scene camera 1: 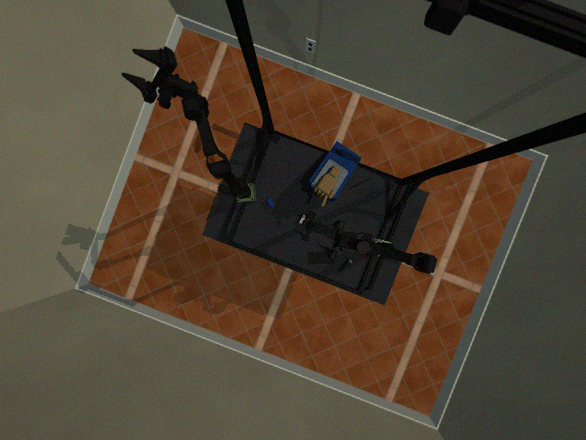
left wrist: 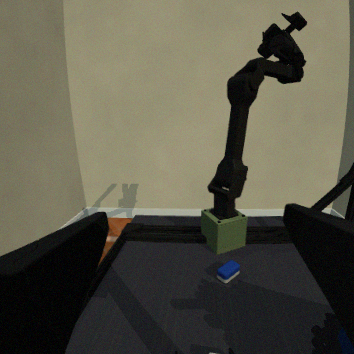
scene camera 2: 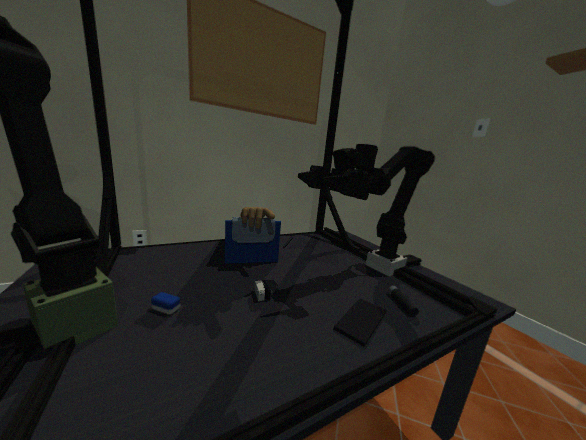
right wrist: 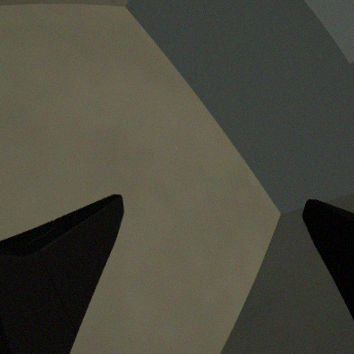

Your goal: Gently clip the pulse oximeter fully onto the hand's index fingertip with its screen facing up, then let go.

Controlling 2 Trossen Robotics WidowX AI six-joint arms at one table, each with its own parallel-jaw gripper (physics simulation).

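Where they show: left gripper, fingertip midpoint: (scene camera 1: 318,235) (left wrist: 196,216) (scene camera 2: 309,177); right gripper, fingertip midpoint: (scene camera 1: 127,62) (left wrist: 272,22) (right wrist: 214,205); left arm's base, link origin: (scene camera 2: 387,254); right arm's base, link origin: (scene camera 1: 244,192) (left wrist: 223,212) (scene camera 2: 69,282).
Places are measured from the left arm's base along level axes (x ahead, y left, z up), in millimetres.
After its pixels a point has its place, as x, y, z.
Note:
The pulse oximeter, apparently the small white and black device (scene camera 1: 302,219) @[495, -53, -21] (scene camera 2: 260,291) @[507, -30, -23], lies on the table in front of the hand; a white sliver of it shows at the bottom edge of the left wrist view. Its screen cannot be made out. The tan hand (scene camera 1: 327,181) @[420, -285, 128] (scene camera 2: 256,216) @[442, -202, 126] rests on a blue stand (scene camera 1: 345,156) @[339, -480, -5] (scene camera 2: 251,252) @[437, -237, -11], one finger reaching past the others in scene camera 1. My left gripper (scene camera 1: 302,223) (scene camera 2: 303,176) @[410, -1, 270] is open and empty, high above the table near the oximeter. My right gripper (scene camera 1: 128,62) @[1127, -375, 688] (right wrist: 214,205) @[1127, -375, 688] is open and empty, raised far from the table.
A blue and white block (scene camera 1: 270,203) @[708, -100, -20] (scene camera 2: 166,303) @[710, -82, -23] (left wrist: 228,271) @[691, -101, -22] lies near the right arm's green base (scene camera 2: 72,310) @[852, -72, 18] (left wrist: 225,232) @[805, -118, 14]. A dark flat slab (scene camera 2: 360,321) @[340, 156, -45] and a dark cylinder (scene camera 2: 403,301) @[183, 171, -33] lie at the right in scene camera 2. Dark frame posts (scene camera 2: 102,130) @[811, -514, 340] (scene camera 2: 336,110) @[-42, -407, 546] stand at the table's back.

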